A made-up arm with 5 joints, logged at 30 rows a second.
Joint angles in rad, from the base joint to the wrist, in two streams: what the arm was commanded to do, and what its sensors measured. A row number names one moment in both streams.
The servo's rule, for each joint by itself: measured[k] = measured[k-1] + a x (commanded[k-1-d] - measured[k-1]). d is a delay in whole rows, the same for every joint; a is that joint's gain. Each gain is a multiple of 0.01, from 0.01 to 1. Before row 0 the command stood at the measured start. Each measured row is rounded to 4 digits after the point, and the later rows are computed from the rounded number. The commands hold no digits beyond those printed.
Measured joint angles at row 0:
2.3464 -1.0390 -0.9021 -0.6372 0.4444
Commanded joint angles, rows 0 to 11:
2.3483 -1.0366 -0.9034 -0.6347 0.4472
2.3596 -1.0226 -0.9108 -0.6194 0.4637
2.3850 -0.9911 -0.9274 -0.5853 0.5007
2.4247 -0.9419 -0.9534 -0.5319 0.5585
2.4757 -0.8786 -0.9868 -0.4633 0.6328
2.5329 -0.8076 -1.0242 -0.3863 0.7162
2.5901 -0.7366 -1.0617 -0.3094 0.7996
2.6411 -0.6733 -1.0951 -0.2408 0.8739
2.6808 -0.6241 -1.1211 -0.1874 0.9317
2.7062 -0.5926 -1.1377 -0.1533 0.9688
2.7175 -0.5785 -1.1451 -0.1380 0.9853
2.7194 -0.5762 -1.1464 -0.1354 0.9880
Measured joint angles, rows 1 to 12:
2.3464 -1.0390 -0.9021 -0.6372 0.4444
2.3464 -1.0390 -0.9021 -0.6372 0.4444
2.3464 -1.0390 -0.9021 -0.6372 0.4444
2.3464 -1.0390 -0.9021 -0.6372 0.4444
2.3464 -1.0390 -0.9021 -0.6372 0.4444
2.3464 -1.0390 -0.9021 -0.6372 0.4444
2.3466 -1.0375 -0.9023 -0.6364 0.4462
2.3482 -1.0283 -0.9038 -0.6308 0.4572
2.3526 -1.0052 -0.9080 -0.6158 0.4846
2.3613 -0.9660 -0.9162 -0.5881 0.5312
2.3750 -0.9118 -0.9289 -0.5469 0.5952
2.3939 -0.8472 -0.9461 -0.4939 0.6714
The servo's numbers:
d 6
a 0.12 0.62 0.18 0.33 0.63

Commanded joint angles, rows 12 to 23:
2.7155 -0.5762 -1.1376 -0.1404 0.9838
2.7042 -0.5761 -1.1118 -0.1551 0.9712
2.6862 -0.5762 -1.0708 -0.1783 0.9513
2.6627 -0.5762 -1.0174 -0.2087 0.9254
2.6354 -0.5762 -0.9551 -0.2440 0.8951
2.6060 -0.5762 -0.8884 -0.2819 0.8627
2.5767 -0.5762 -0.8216 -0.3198 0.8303
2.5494 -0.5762 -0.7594 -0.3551 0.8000
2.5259 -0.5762 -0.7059 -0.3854 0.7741
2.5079 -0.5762 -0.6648 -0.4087 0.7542
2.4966 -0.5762 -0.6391 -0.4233 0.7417
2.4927 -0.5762 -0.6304 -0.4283 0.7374
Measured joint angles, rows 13 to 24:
2.4174 -0.7786 -0.9669 -0.4330 0.7522
2.4442 -0.7133 -0.9900 -0.3696 0.8289
2.4726 -0.6580 -1.0136 -0.3095 0.8937
2.5006 -0.6175 -1.0359 -0.2580 0.9410
2.5266 -0.5933 -1.0556 -0.2184 0.9689
2.5497 -0.5827 -1.0719 -0.1910 0.9809
2.5696 -0.5787 -1.0837 -0.1743 0.9827
2.5858 -0.5771 -1.0888 -0.1680 0.9755
2.5978 -0.5765 -1.0856 -0.1714 0.9603
2.6056 -0.5763 -1.0733 -0.1837 0.9383
2.6092 -0.5762 -1.0520 -0.2036 0.9111
2.6088 -0.5762 -1.0226 -0.2294 0.8806

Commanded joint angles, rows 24 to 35:
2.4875 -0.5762 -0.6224 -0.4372 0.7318
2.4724 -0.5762 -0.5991 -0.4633 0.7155
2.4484 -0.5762 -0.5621 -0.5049 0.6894
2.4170 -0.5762 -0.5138 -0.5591 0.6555
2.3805 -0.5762 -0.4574 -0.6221 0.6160
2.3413 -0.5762 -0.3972 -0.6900 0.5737
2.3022 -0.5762 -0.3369 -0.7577 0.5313
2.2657 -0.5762 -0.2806 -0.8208 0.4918
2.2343 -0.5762 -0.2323 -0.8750 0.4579
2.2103 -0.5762 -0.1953 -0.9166 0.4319
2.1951 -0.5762 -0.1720 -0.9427 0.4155
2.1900 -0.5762 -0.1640 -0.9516 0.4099
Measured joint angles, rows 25 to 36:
2.6049 -0.5762 -0.9864 -0.2592 0.8489
2.5982 -0.5762 -0.9455 -0.2908 0.8181
2.5895 -0.5762 -0.9024 -0.3220 0.7904
2.5797 -0.5762 -0.8596 -0.3506 0.7676
2.5697 -0.5762 -0.8199 -0.3746 0.7513
2.5605 -0.5762 -0.7858 -0.3923 0.7425
2.5517 -0.5762 -0.7564 -0.4071 0.7358
2.5422 -0.5762 -0.7281 -0.4256 0.7230
2.5309 -0.5762 -0.6982 -0.4518 0.7018
2.5172 -0.5762 -0.6650 -0.4872 0.6726
2.5008 -0.5762 -0.6276 -0.5317 0.6369
2.4817 -0.5762 -0.5861 -0.5839 0.5971

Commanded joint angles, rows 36 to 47:
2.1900 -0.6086 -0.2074 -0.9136 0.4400
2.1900 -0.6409 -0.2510 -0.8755 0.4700
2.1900 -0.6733 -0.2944 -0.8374 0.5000
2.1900 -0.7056 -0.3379 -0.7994 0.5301
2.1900 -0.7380 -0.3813 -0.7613 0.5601
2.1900 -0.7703 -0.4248 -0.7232 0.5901
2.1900 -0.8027 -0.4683 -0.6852 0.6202
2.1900 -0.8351 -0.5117 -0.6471 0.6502
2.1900 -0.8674 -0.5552 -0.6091 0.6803
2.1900 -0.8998 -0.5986 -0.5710 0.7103
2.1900 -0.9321 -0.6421 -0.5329 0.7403
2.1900 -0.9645 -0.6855 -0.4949 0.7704
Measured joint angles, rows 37 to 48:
2.4602 -0.5762 -0.5412 -0.6413 0.5556
2.4369 -0.5762 -0.4943 -0.7005 0.5154
2.4126 -0.5762 -0.4471 -0.7581 0.4792
2.3883 -0.5762 -0.4018 -0.8104 0.4494
2.3651 -0.5762 -0.3604 -0.8541 0.4280
2.3441 -0.5762 -0.3250 -0.8863 0.4166
2.3256 -0.5963 -0.3038 -0.8953 0.4313
2.3093 -0.6240 -0.2943 -0.8888 0.4557
2.2950 -0.6546 -0.2943 -0.8718 0.4836
2.2824 -0.6862 -0.3021 -0.8479 0.5129
2.2713 -0.7183 -0.3164 -0.8193 0.5426
2.2615 -0.7505 -0.3359 -0.7876 0.5725

